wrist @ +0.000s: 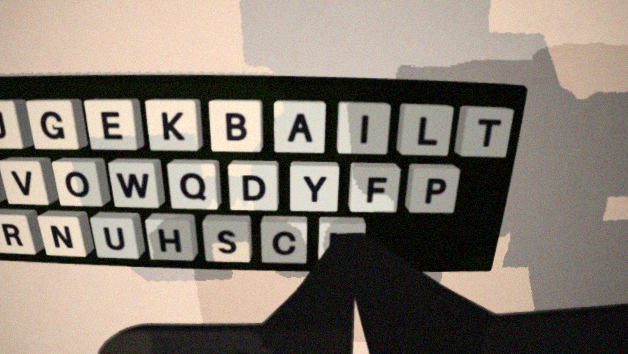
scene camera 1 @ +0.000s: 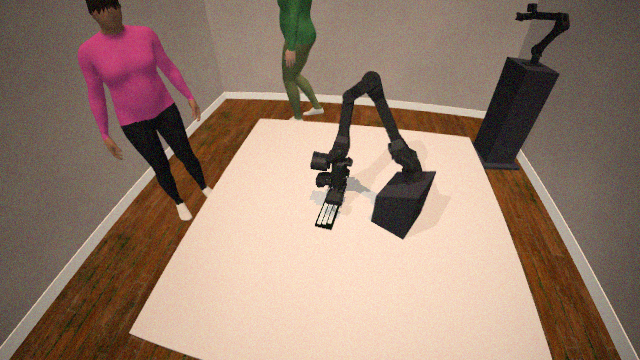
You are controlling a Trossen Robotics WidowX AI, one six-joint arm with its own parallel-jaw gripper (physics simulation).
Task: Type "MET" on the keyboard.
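Where they show: gripper, fingertip midpoint: (wrist: 350, 246); arm's base, link origin: (scene camera 1: 415, 178).
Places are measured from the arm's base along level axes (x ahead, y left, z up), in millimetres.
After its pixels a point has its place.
The black keyboard (scene camera 1: 324, 227) {x 320, y 82, z -189 mm} (wrist: 460, 245) {x 259, y -92, z -186 mm} with white letter keys lies on the pale mat, under and in front of my gripper. In the wrist view the T key (wrist: 489, 132) {x 298, y -103, z -181 mm} is at the right end of the top row and the E key (wrist: 112, 125) {x 326, y 6, z -181 mm} is at the left of that row. My gripper (scene camera 1: 334, 199) {x 272, y -54, z -180 mm} (wrist: 350, 246) {x 272, y -54, z -180 mm} is shut and empty, its fingertips over the last key (wrist: 326, 228) {x 279, y -48, z -181 mm} of the bottom row, right of C. They hide most of that key's letter. I cannot tell whether they touch the key.
The pale mat (scene camera 1: 320, 300) {x 321, y 364, z -197 mm} spreads around the arm's dark base block (scene camera 1: 402, 205) {x 58, y 102, z -31 mm}, right of the keyboard. A person in pink (scene camera 1: 135, 75) stands left of the mat and one in green (scene camera 1: 297, 30) behind it. A second arm stands on a dark pedestal (scene camera 1: 515, 110) at the right.
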